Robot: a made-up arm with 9 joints. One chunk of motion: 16 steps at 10 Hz.
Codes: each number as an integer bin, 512 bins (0 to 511) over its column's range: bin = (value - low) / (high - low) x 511, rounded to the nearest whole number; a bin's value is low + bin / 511 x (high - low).
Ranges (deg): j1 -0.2..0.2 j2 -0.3..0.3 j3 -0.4..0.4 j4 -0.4..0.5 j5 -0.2..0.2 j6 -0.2..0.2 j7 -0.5..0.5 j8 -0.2..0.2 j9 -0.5..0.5
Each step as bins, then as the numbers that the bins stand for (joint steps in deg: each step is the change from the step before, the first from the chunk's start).
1 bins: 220 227 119 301 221 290 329 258 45
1 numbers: -0.028 -0.033 -0.214 0.130 -0.027 0.027 0.144 0.002 -0.412
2 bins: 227 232 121 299 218 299 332 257 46
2 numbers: -0.022 -0.028 -0.211 0.127 -0.029 0.034 0.150 0.001 -0.410
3 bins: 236 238 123 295 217 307 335 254 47
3 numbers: -0.015 -0.021 -0.207 0.120 -0.030 0.040 0.156 -0.001 -0.408
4 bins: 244 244 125 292 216 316 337 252 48
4 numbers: -0.009 -0.014 -0.204 0.114 -0.031 0.047 0.159 -0.003 -0.406
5 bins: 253 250 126 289 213 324 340 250 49
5 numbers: -0.002 -0.006 -0.203 0.109 -0.033 0.054 0.165 -0.004 -0.404
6 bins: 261 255 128 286 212 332 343 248 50
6 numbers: 0.004 -0.001 -0.200 0.104 -0.034 0.060 0.171 -0.006 -0.402
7 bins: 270 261 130 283 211 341 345 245 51
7 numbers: 0.011 0.006 -0.196 0.098 -0.035 0.067 0.175 -0.008 -0.400
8 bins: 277 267 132 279 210 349 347 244 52
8 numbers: 0.017 0.014 -0.193 0.091 -0.036 0.073 0.179 -0.009 -0.398
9 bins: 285 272 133 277 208 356 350 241 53
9 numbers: 0.023 0.019 -0.192 0.088 -0.037 0.079 0.185 -0.011 -0.396
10 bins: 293 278 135 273 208 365 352 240 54
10 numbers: 0.029 0.026 -0.189 0.081 -0.037 0.086 0.189 -0.012 -0.394
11 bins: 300 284 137 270 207 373 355 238 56
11 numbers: 0.035 0.033 -0.186 0.076 -0.038 0.092 0.195 -0.014 -0.390
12 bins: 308 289 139 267 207 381 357 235 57
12 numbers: 0.041 0.039 -0.182 0.070 -0.038 0.098 0.199 -0.016 -0.388
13 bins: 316 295 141 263 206 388 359 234 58
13 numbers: 0.047 0.046 -0.179 0.063 -0.039 0.104 0.203 -0.017 -0.386
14 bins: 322 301 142 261 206 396 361 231 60
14 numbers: 0.052 0.053 -0.178 0.060 -0.039 0.110 0.206 -0.019 -0.383
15 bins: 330 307 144 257 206 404 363 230 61
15 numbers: 0.058 0.060 -0.175 0.053 -0.039 0.116 0.210 -0.020 -0.381
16 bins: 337 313 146 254 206 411 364 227 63
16 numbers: 0.064 0.068 -0.171 0.047 -0.039 0.122 0.212 -0.022 -0.377
